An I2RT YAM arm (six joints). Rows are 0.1 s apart.
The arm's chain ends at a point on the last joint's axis. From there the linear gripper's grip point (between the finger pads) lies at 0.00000 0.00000 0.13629 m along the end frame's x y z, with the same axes.
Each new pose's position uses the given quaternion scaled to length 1; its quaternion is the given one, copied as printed.
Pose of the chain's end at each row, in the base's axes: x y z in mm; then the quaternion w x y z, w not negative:
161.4 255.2 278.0 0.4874 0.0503 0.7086 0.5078
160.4 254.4 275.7 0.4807 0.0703 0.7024 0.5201
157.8 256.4 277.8 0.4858 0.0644 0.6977 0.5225
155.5 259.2 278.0 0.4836 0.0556 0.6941 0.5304
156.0 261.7 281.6 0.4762 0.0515 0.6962 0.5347
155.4 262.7 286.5 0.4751 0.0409 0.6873 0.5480
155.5 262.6 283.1 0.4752 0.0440 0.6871 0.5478
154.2 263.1 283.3 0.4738 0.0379 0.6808 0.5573
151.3 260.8 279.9 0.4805 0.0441 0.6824 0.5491
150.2 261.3 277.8 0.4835 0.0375 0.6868 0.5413
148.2 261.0 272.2 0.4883 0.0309 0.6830 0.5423
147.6 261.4 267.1 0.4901 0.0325 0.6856 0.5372
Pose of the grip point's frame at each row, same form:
262.5 346.6 276.7 0.4874 0.0503 0.7086 0.5078
262.4 344.8 276.1 0.4807 0.0703 0.7024 0.5201
259.4 347.2 280.3 0.4858 0.0644 0.6977 0.5225
255.0 352.2 282.1 0.4836 0.0556 0.6941 0.5304
253.9 356.5 285.1 0.4762 0.0515 0.6962 0.5347
250.5 360.1 293.6 0.4751 0.0409 0.6873 0.5480
251.1 359.5 290.2 0.4752 0.0440 0.6871 0.5478
247.9 361.6 292.9 0.4738 0.0379 0.6808 0.5573
247.3 357.2 288.7 0.4805 0.0441 0.6824 0.5491
246.3 357.7 285.1 0.4835 0.0375 0.6868 0.5413
243.7 357.9 281.1 0.4883 0.0309 0.6830 0.5423
244.0 357.5 275.0 0.4901 0.0325 0.6856 0.5372

